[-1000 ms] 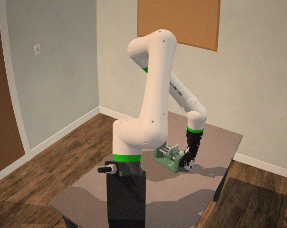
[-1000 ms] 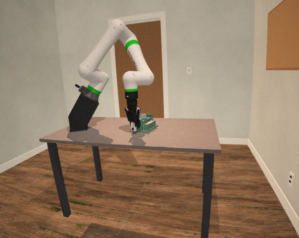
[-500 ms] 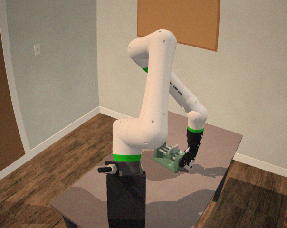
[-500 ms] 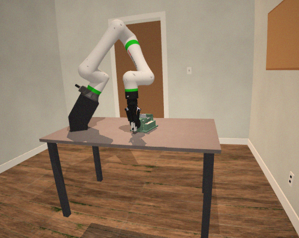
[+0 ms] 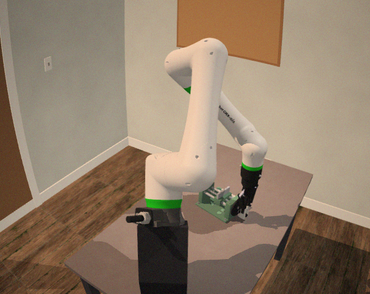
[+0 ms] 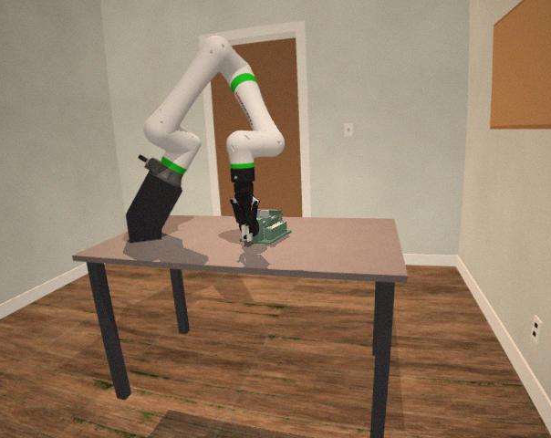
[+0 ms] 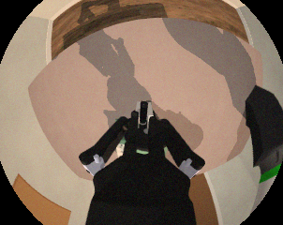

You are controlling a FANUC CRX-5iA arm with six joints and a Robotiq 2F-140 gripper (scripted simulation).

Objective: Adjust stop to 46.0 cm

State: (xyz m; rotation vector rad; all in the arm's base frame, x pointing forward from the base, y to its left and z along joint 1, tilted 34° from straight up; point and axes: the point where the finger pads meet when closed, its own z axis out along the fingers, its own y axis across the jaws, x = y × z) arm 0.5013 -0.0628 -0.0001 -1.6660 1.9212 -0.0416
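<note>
My hand is 20 mm to the right of the black handwheel and 10 mm above it. Round my hand: green stop fixture (10 mm ahead, 130 mm to the left, 30 mm above).
</note>
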